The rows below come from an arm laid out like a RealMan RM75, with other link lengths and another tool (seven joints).
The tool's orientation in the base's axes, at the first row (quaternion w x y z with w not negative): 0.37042 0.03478 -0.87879 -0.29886
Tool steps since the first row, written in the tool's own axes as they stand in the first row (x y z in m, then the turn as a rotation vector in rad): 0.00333 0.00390 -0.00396 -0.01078 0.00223 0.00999; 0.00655 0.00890 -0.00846 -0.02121 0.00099 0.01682; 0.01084 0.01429 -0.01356 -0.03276 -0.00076 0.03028; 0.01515 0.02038 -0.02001 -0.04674 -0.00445 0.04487; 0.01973 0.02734 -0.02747 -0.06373 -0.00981 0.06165; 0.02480 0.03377 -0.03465 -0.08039 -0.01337 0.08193; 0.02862 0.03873 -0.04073 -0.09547 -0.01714 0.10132; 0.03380 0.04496 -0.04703 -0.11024 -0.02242 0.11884
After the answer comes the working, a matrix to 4 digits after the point.
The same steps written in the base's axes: 0.00088 0.00028 0.00641 0.00144 0.00986 -0.01103; 0.00237 0.00121 0.01366 0.00420 0.01520 -0.02202; 0.00356 0.00187 0.02212 0.00323 0.02376 -0.03763; 0.00575 0.00241 0.03172 0.00294 0.03197 -0.05645; 0.00857 0.00309 0.04252 0.00310 0.04077 -0.07929; 0.01076 0.00334 0.05319 0.00095 0.05269 -0.10284; 0.01287 0.00329 0.06166 -0.00178 0.06355 -0.12503; 0.01436 0.00378 0.07180 -0.00371 0.07215 -0.14683
The tool's axes in the first row as the columns of a matrix, in the base's axes (rounded; the answer above uses it unrounded):
-0.7232 0.1603 -0.6718
-0.2825 0.8189 0.4995
0.6302 0.5510 -0.5469

